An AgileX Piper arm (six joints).
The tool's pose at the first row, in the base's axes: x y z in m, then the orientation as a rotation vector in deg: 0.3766 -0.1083 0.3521 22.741 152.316 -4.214
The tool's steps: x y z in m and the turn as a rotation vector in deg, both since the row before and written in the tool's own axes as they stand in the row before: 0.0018 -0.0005 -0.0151 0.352 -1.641 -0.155; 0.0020 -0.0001 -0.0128 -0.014 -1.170 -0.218; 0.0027 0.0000 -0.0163 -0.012 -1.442 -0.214; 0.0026 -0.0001 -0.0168 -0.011 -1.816 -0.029; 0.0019 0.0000 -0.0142 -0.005 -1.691 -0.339; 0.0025 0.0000 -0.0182 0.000 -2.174 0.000; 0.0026 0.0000 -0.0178 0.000 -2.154 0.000; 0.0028 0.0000 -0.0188 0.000 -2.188 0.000; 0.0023 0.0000 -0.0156 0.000 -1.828 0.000; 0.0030 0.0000 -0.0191 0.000 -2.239 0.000; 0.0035 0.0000 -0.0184 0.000 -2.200 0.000; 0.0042 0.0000 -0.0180 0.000 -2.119 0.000; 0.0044 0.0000 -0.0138 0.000 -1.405 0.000
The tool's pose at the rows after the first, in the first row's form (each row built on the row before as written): 0.3685 -0.1066 0.3649 22.424 150.755 -5.020; 0.3611 -0.1045 0.3753 21.969 149.649 -5.274; 0.3513 -0.1016 0.3883 21.484 148.273 -5.572; 0.3410 -0.0987 0.4015 21.188 146.488 -5.862; 0.3322 -0.0961 0.4125 20.519 144.890 -6.249; 0.3205 -0.0927 0.4262 20.215 142.744 -6.578; 0.3084 -0.0892 0.4391 19.914 140.617 -6.897; 0.2951 -0.0854 0.4521 19.608 138.456 -7.213; 0.2837 -0.0821 0.4625 19.352 136.650 -7.472; 0.2692 -0.0779 0.4746 19.039 134.438 -7.782; 0.2544 -0.0736 0.4853 18.731 132.264 -8.079; 0.2391 -0.0692 0.4946 18.434 130.169 -8.359; 0.2263 -0.0655 0.5004 18.237 128.780 -8.541
